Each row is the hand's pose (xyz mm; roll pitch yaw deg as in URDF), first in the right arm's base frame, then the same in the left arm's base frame.
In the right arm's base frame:
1: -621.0 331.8 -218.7 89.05 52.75 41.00
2: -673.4 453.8 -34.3 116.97 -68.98 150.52
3: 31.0 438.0 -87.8 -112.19 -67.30 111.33
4: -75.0 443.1 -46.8 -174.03 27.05 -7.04
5: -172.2 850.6 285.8 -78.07 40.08 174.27
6: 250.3 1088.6 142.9 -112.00 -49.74 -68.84
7: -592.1 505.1 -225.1 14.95 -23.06 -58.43
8: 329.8 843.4 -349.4 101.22 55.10 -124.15
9: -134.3 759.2 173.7 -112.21 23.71 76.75
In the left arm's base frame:
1: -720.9 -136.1 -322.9 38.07 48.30 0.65
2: -810.1 54.3 -236.7 138.48 -39.12 132.52
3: -117.1 60.9 -98.9 -116.57 -35.38 114.98
4: -229.5 77.7 -93.0 160.08 6.54 -14.67
5: -381.4 586.2 -25.9 -34.23 50.50 -153.60
6: 77.3 756.5 -153.0 -88.42 -80.82 -91.02
7: -680.6 15.6 -402.2 11.72 -54.99 -56.22
8: 262.1 315.4 -435.8 135.52 33.64 -99.29
9: -322.4 455.7 -68.7 -141.82 44.87 59.61

